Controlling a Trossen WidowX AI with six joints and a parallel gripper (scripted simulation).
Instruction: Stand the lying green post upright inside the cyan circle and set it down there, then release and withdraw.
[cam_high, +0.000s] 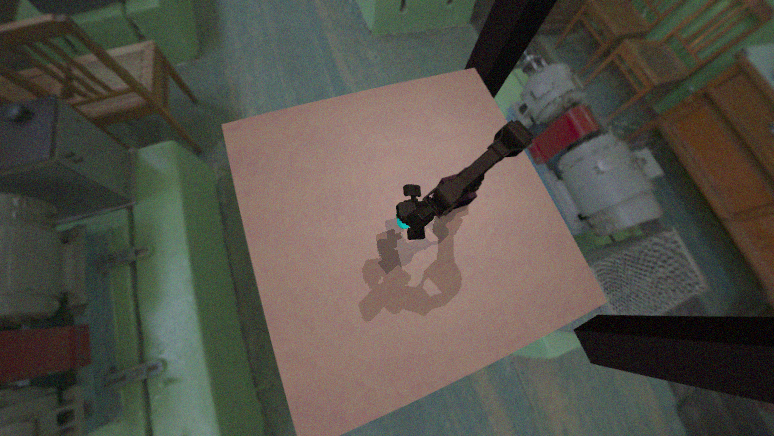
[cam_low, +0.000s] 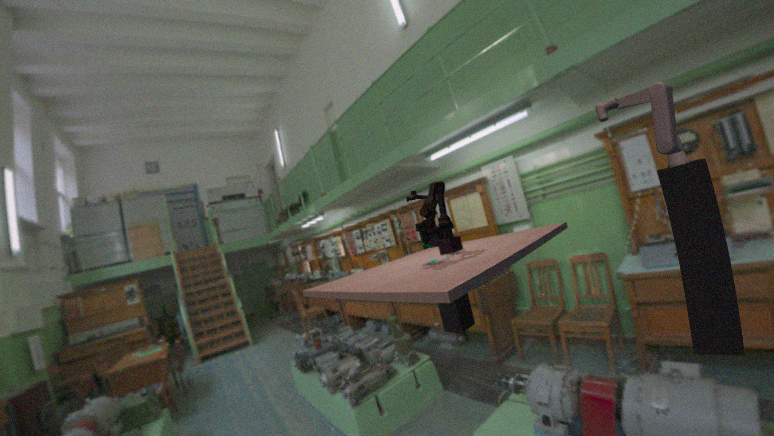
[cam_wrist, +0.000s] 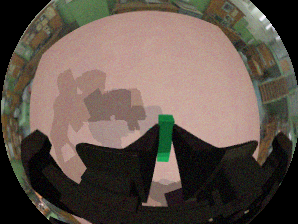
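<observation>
Right now the cyan circle is 40 mm behind my gripper tip and 110 mm below it. From my gripper tip the other things lie so: green post: 20 mm behind, 10 mm below.
</observation>
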